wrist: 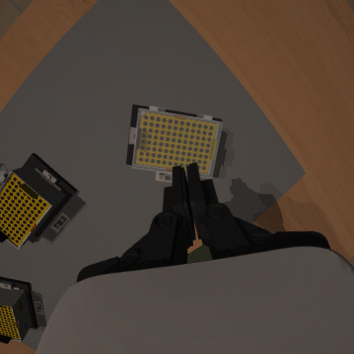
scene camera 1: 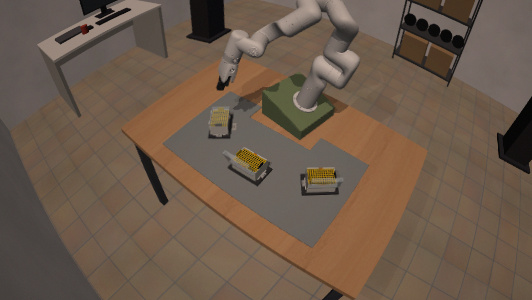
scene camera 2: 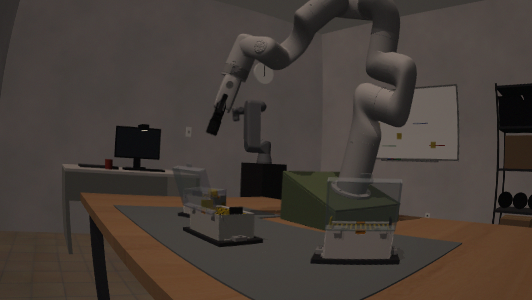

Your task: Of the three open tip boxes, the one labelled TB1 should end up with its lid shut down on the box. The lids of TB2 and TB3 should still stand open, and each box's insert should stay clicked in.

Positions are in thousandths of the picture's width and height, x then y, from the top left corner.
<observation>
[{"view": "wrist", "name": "my gripper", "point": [532, 513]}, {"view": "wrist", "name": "clear lid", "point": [459, 394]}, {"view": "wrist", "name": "grey mat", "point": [208, 312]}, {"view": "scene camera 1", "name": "grey mat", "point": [523, 662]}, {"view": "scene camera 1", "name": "tip box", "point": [497, 568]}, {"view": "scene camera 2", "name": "my gripper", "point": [398, 445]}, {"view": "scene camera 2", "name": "clear lid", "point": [691, 682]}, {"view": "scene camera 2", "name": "grey mat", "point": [535, 858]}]
</observation>
